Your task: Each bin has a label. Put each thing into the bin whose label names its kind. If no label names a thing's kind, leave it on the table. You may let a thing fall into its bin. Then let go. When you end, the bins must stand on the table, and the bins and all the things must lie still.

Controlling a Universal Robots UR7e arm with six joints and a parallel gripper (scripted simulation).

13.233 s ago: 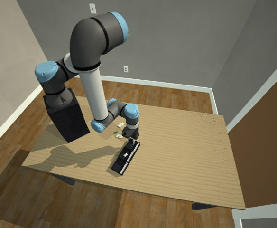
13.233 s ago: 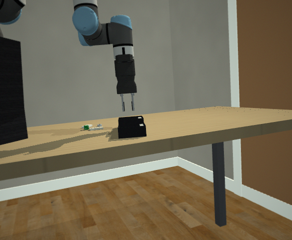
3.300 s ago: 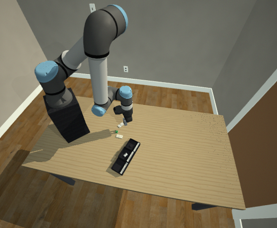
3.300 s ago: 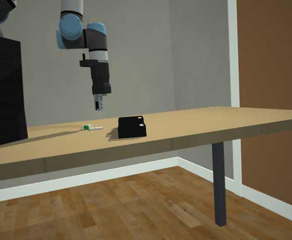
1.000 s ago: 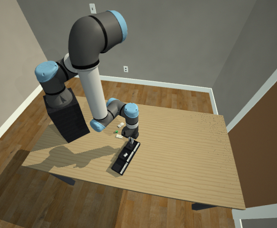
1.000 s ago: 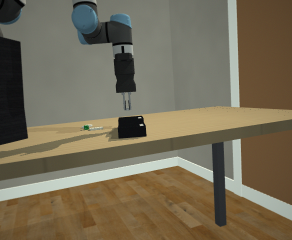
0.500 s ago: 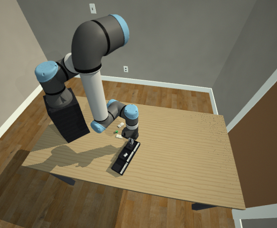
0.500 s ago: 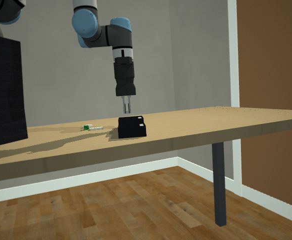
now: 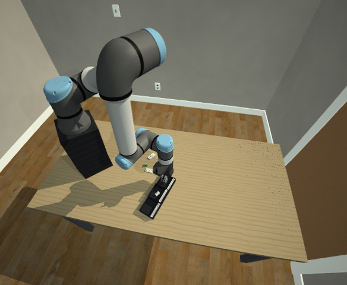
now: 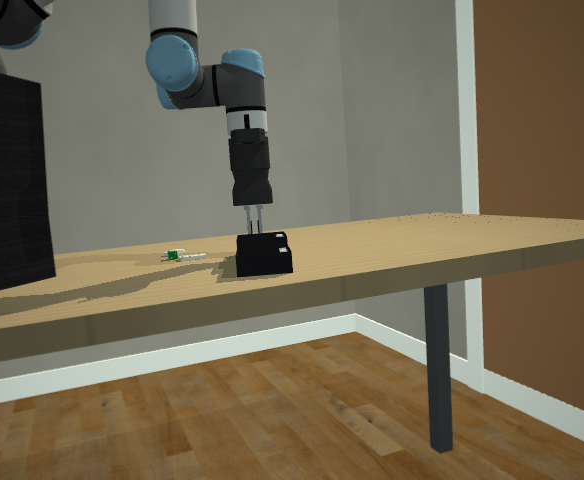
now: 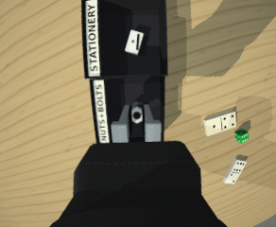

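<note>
The metal nut is 20 mm below my hand. From my hand the other things lie so: black piece (40 mm below); cream plate (100 mm behind, 80 mm to the left, 40 mm below); green die (130 mm behind, 110 mm to the left, 40 mm below).
</note>
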